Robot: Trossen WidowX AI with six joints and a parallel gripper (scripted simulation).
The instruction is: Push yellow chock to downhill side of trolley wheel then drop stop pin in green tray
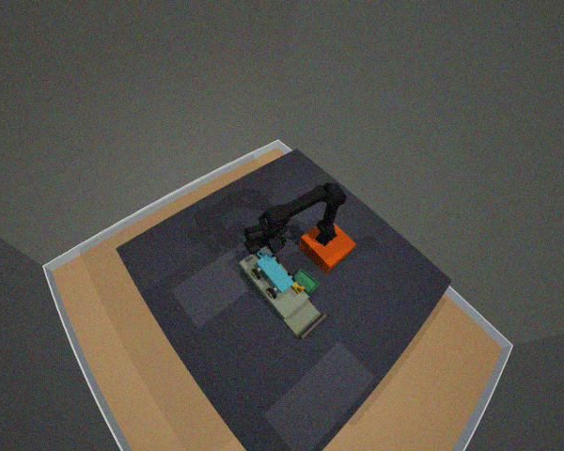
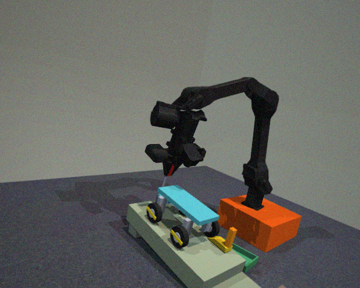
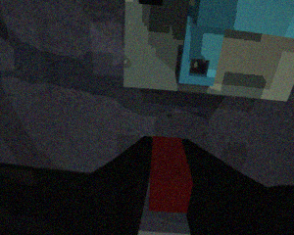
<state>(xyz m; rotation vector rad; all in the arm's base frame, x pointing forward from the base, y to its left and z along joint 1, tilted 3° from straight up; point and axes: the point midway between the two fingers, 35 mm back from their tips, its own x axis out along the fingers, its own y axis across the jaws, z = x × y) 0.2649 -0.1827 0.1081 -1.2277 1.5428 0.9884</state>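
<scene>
My gripper tip is 40 mm past the green tray, 240 mm to the right of it and 180 mm above it. Round my gripper tip: red-headed stop pin (right at my gripper tip); then trolley (70 mm ahead, 130 mm to the left, 60 mm below); then yellow chock (30 mm ahead, 230 mm to the left, 90 mm below).
</scene>
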